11 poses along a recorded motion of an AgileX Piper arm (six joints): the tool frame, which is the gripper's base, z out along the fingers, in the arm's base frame.
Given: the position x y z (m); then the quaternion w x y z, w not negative.
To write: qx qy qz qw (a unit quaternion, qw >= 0); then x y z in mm. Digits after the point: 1 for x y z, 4 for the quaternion.
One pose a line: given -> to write
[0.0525, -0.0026, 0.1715, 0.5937, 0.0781, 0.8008, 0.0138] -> [0.0781, 0.8008, 0.0138, 0.5937, 52.5, -2.6, 171.5]
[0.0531, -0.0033, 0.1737, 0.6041, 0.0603, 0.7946, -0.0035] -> [0.0603, 0.7946, -0.0035, 0.6041, 53.1, -3.3, 173.7]
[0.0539, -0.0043, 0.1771, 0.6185, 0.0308, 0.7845, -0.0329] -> [0.0308, 0.7845, -0.0329, 0.6185, 53.9, -4.3, 177.1]
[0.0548, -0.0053, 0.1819, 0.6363, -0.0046, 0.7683, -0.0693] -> [-0.0046, 0.7683, -0.0693, 0.6363, 54.8, -5.3, 181.9]
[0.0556, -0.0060, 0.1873, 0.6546, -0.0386, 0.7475, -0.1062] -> [-0.0386, 0.7475, -0.1062, 0.6546, 55.6, -6.0, 187.3]
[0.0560, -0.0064, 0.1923, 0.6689, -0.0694, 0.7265, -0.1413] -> [-0.0694, 0.7265, -0.1413, 0.6689, 56.0, -6.4, 192.3]
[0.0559, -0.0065, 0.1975, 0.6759, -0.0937, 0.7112, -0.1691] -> [-0.0937, 0.7112, -0.1691, 0.6759, 55.9, -6.5, 197.5]
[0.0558, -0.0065, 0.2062, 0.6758, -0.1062, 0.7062, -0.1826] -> [-0.1062, 0.7062, -0.1826, 0.6758, 55.8, -6.5, 206.2]
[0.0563, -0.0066, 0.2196, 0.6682, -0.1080, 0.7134, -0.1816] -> [-0.1080, 0.7134, -0.1816, 0.6682, 56.3, -6.6, 219.6]
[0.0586, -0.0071, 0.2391, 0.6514, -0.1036, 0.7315, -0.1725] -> [-0.1036, 0.7315, -0.1725, 0.6514, 58.6, -7.1, 239.1]
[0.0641, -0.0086, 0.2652, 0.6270, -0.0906, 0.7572, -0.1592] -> [-0.0906, 0.7572, -0.1592, 0.6270, 64.1, -8.6, 265.2]
